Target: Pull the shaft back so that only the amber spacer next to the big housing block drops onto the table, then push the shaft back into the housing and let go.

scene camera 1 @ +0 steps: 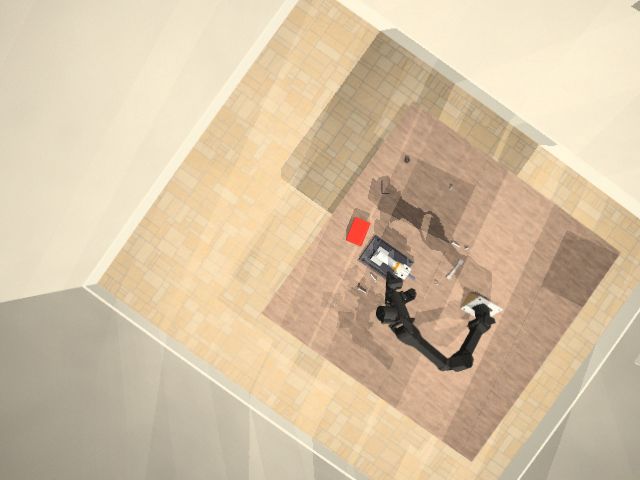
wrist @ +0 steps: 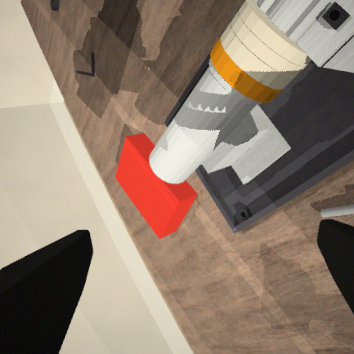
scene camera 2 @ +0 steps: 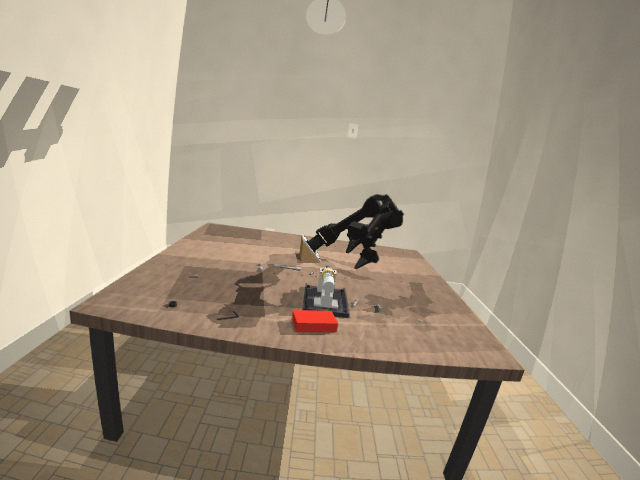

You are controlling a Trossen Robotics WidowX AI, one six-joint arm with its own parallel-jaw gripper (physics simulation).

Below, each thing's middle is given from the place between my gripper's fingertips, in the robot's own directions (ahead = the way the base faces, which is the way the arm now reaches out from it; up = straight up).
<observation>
The amber spacer [wrist: 235, 76] is 7 cm to the right of my hand, 7 cm below it and 2 cm behind it. Also, from my hand: red block [scene camera 2: 304, 321]: 21 cm ahead, 14 cm below, 10 cm to the right.
</observation>
